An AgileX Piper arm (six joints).
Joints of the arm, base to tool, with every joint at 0 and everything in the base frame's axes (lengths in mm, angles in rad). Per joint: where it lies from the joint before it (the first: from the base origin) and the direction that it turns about. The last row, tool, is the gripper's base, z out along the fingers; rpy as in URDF.
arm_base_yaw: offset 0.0 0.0 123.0 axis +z
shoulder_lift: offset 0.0 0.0 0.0 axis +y
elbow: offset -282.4 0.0 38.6 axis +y
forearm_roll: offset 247.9 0.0 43.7 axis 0.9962 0 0.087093
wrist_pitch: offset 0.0 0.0 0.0 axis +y
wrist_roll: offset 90.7 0.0 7.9 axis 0.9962 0 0.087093
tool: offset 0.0 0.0 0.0 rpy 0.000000 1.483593 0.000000
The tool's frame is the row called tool.
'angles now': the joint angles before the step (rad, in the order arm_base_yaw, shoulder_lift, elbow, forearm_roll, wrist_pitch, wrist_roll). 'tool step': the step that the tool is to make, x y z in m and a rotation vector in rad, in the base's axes. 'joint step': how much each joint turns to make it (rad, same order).
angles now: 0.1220 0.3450 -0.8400 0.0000 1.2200 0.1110
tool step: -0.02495 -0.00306 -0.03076 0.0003 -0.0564 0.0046
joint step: 0.0000 -0.1740 0.1180 0.0000 0.0000 -0.0080
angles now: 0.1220 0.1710 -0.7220 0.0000 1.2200 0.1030
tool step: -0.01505 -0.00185 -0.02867 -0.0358 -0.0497 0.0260
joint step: 0.0000 -0.1460 0.1010 0.0000 0.0000 -0.0490
